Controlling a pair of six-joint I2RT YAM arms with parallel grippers.
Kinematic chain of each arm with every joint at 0, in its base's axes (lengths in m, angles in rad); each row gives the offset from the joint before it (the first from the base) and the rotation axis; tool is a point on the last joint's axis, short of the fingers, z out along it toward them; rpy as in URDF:
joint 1: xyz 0 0 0.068 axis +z
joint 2: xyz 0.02 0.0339 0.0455 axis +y
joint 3: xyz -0.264 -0.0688 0 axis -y
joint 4: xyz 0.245 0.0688 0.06 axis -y
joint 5: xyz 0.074 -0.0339 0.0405 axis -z
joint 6: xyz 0.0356 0 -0.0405 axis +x
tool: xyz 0 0 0 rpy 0 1.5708 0
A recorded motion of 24 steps. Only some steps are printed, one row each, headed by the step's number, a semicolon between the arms.
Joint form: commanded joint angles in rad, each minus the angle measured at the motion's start. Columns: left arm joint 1, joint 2, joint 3, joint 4, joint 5, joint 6; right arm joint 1, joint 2, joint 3, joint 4, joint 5, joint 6.
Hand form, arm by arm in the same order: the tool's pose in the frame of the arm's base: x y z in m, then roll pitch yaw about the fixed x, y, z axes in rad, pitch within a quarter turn. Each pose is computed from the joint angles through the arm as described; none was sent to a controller.
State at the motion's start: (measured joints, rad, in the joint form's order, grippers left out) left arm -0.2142 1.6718 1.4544 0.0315 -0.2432 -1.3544; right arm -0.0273 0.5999 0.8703 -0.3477 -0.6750 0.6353
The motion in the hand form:
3: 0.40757 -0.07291 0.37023 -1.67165 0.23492 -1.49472; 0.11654 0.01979 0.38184 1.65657 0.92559 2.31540
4: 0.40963 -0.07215 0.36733 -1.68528 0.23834 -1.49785; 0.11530 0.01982 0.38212 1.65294 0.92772 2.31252
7: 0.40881 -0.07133 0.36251 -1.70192 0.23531 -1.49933; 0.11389 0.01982 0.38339 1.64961 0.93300 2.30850
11: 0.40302 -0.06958 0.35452 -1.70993 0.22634 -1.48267; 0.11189 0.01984 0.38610 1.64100 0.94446 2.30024
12: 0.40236 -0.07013 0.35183 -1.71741 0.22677 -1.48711; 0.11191 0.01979 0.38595 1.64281 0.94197 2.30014
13: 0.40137 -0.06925 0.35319 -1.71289 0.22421 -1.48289; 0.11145 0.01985 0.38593 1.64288 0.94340 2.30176
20: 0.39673 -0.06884 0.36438 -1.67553 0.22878 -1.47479; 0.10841 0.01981 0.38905 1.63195 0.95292 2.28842
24: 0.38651 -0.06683 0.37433 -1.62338 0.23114 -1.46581; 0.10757 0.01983 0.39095 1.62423 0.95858 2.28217
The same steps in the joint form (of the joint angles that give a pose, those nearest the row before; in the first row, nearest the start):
3: 0.0117 0.0293 0.0305 0.0820 -0.0574 -0.0108; -0.0003 -0.0200 0.0133 -0.0235 -0.0275 -0.0355
4: 0.0148 0.0370 0.0335 0.0729 -0.0544 -0.0108; -0.0004 -0.0246 0.0133 -0.0251 -0.0276 -0.0356
7: 0.0163 0.0340 0.0183 0.0682 -0.0544 -0.0184; -0.0004 -0.0277 0.0178 -0.0296 -0.0261 -0.0386
11: 0.0163 0.0125 -0.0339 0.0897 -0.0712 -0.0323; -0.0003 -0.0307 0.0270 -0.0342 -0.0244 -0.0448
12: 0.0148 0.0110 -0.0430 0.0897 -0.0697 -0.0338; -0.0004 -0.0308 0.0270 -0.0358 -0.0230 -0.0432
13: 0.0163 0.0064 -0.0446 0.0912 -0.0712 -0.0353; -0.0003 -0.0323 0.0270 -0.0373 -0.0244 -0.0447
20: 0.0148 -0.0135 -0.0385 0.1035 -0.0743 -0.0200; -0.0003 -0.0384 0.0378 -0.0450 -0.0198 -0.0478
24: 0.0148 -0.0548 -0.0660 0.1433 -0.0728 -0.0017; -0.0003 -0.0385 0.0439 -0.0450 -0.0199 -0.0494

